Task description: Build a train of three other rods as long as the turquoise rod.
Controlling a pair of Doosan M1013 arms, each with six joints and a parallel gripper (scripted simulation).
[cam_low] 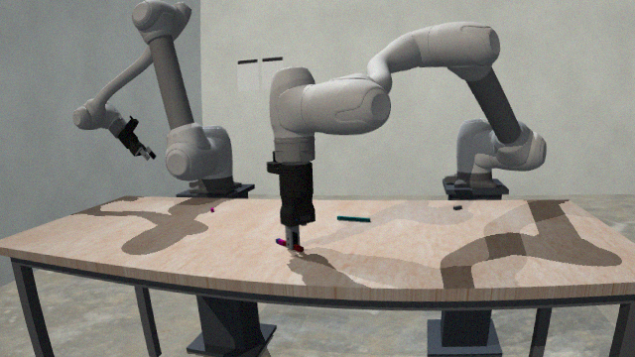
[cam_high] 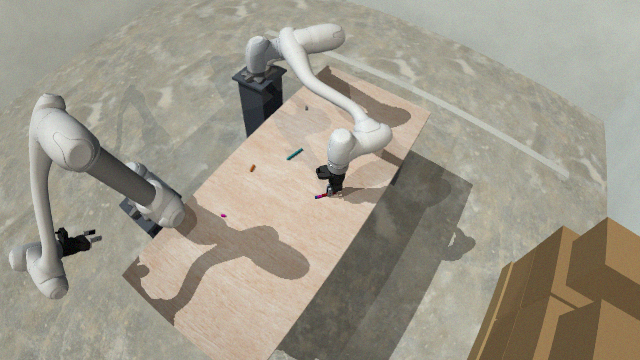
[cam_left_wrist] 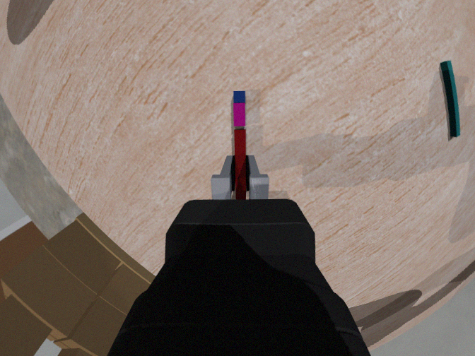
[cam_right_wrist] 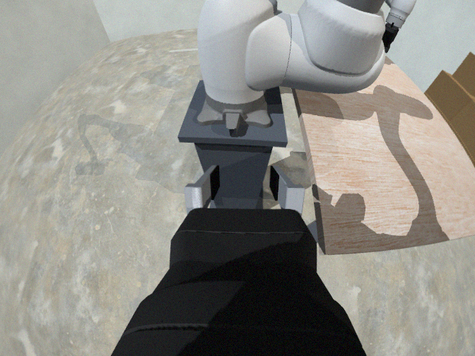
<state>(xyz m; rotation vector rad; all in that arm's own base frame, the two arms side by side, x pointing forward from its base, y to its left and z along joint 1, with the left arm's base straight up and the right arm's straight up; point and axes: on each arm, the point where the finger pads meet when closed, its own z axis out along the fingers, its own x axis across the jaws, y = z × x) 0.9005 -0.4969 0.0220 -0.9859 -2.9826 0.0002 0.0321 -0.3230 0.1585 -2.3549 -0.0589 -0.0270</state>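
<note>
My left hand is 20 mm above the red rod. From my left hand the other things lie so: turquoise rod (260 mm behind, 140 mm to the left, 20 mm below); orange rod (400 mm behind, 40 mm to the right, 20 mm below); blue rod (50 mm behind, 40 mm to the right, 20 mm below).
</note>
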